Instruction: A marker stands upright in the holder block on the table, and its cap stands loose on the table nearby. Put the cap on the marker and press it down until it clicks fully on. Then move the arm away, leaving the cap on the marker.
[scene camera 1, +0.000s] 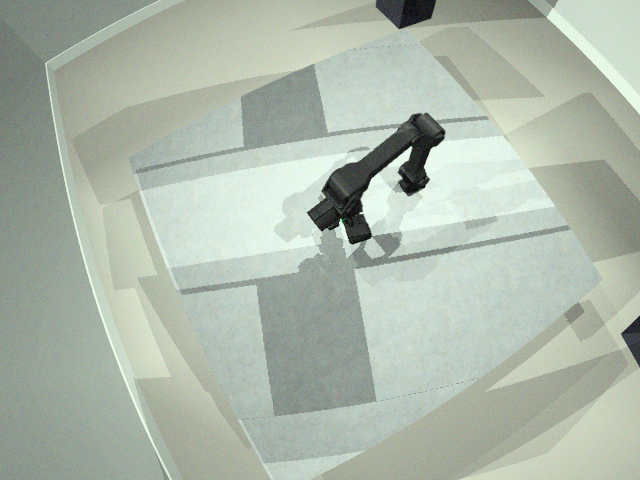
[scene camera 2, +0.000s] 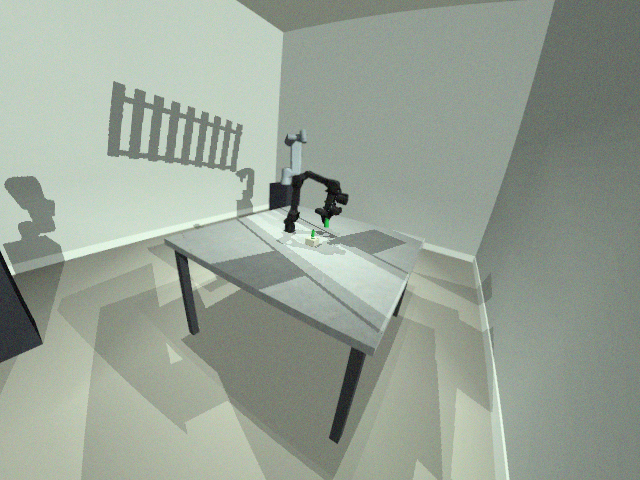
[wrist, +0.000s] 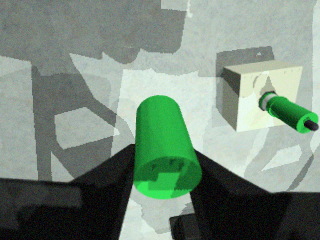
Labels:
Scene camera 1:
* my gripper: 351, 216
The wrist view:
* my gripper: 160, 152
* green cap: 165, 165
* holder block: 231, 75

